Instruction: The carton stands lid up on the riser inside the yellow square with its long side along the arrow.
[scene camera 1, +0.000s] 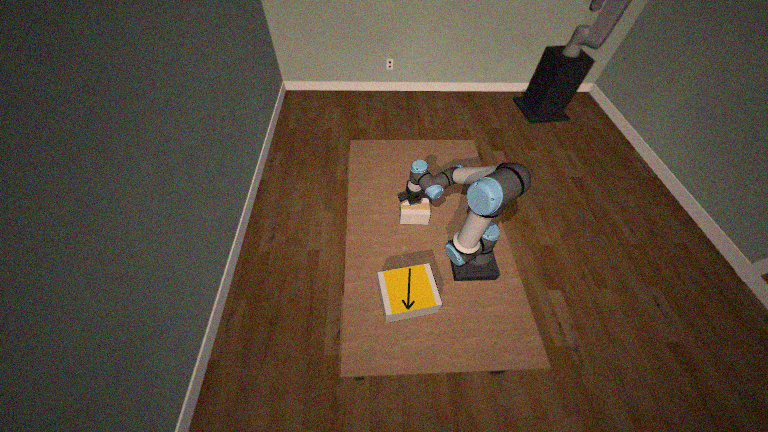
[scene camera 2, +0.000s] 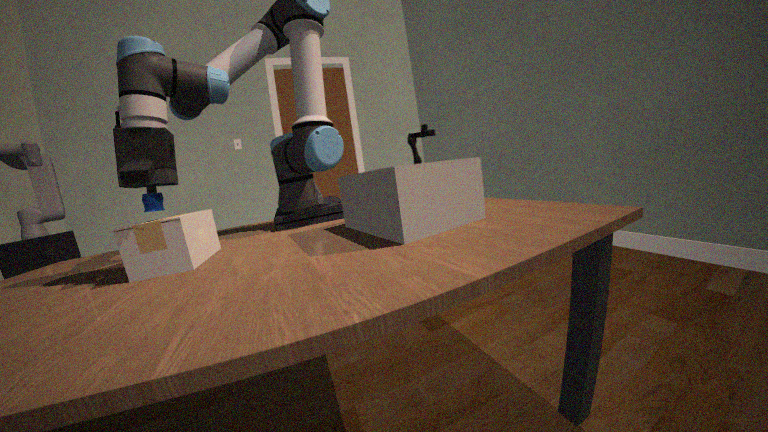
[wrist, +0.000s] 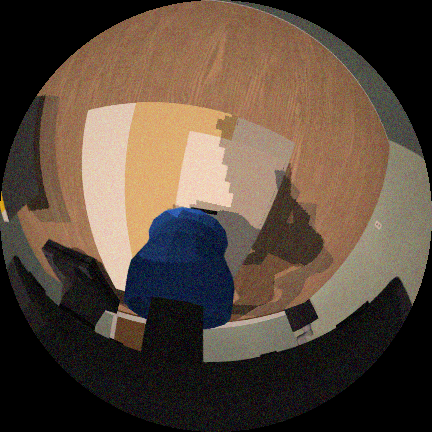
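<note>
The white carton stands on the far part of the table, lid up, with a tan tape stripe over its top and down a side. A pale label shows on its top in the wrist view. My gripper, a blue suction cup, hangs above the carton's top. A small gap shows between them in scene camera 2. It is shut and holds nothing. The white riser stands apart, nearer scene camera 1. The yellow square on it bears a black arrow pointing toward that camera.
The arm's dark base stands on the wooden table beside the riser. The forearm reaches over the table to the carton. Another grey arm on a black pedestal stands on the floor beyond the table.
</note>
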